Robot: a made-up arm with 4 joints. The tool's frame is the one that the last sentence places. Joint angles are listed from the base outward.
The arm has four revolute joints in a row. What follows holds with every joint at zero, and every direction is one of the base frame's.
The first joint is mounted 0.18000 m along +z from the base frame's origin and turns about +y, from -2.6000 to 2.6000 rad.
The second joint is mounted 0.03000 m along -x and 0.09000 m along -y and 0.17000 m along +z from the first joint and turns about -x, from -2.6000 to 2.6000 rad.
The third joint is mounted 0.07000 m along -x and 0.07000 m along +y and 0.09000 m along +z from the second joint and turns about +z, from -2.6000 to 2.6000 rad.
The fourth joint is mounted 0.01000 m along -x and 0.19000 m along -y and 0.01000 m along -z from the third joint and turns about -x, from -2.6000 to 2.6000 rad.
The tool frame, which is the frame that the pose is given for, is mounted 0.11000 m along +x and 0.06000 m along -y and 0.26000 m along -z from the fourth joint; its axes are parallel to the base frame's.
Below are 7 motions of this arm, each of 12 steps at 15 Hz.
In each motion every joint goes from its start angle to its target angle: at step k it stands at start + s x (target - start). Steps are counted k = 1, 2, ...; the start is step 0. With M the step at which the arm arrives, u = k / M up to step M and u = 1 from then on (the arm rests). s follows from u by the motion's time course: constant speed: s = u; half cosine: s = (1 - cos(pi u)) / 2; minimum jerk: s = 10 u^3 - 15 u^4 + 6 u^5.
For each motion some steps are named. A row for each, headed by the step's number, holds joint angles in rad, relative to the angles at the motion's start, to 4 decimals.
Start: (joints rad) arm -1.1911 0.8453 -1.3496 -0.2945
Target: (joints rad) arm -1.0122 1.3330 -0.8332 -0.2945
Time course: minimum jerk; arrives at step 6
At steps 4, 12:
4: 0.1414 0.3853 0.4080 0.0000
12: 0.1789 0.4877 0.5164 0.0000

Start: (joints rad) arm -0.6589 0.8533 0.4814 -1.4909
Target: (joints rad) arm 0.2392 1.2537 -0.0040 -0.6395
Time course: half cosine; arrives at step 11
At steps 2, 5, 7, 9, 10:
2: 0.0713 0.0318 -0.0385 0.0676
5: 0.3851 0.1717 -0.2082 0.3651
7: 0.6356 0.2834 -0.3435 0.6025
9: 0.8268 0.3686 -0.4469 0.7838
10: 0.8799 0.3923 -0.4756 0.8342

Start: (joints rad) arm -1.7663 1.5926 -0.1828 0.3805
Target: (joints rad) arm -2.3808 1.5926 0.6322 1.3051
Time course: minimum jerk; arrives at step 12
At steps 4, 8, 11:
4: -0.1290 0.0000 0.1710 0.1941
8: -0.4855 0.0000 0.6440 0.7305
11: -0.6114 0.0000 0.8109 0.9199

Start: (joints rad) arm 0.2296 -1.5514 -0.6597 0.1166
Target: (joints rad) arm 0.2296 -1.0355 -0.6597 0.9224
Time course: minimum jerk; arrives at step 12
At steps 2, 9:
2: 0.0000 0.0183 0.0000 0.0286
9: 0.0000 0.4625 0.0000 0.7224

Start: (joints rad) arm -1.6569 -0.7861 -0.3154 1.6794
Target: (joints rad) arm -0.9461 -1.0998 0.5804 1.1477
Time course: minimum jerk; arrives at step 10
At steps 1, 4, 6, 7, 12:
1: 0.0061 -0.0027 0.0077 -0.0046
4: 0.2256 -0.0996 0.2844 -0.1688
6: 0.4852 -0.2141 0.6114 -0.3629
7: 0.5949 -0.2625 0.7497 -0.4450
12: 0.7108 -0.3137 0.8958 -0.5317

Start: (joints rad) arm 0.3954 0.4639 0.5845 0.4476
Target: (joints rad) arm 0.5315 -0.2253 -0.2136 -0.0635
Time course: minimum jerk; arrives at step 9
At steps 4, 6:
4: 0.0540 -0.2734 -0.3166 -0.2027
6: 0.1075 -0.5446 -0.6306 -0.4038

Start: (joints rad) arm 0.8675 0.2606 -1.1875 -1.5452
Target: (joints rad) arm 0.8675 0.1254 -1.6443 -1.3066
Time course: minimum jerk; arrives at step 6
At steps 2, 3, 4, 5, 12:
2: 0.0000 -0.0284 -0.0959 0.0501
3: 0.0000 -0.0676 -0.2284 0.1193
4: 0.0000 -0.1068 -0.3609 0.1885
5: 0.0000 -0.1304 -0.4406 0.2301
12: 0.0000 -0.1352 -0.4568 0.2386

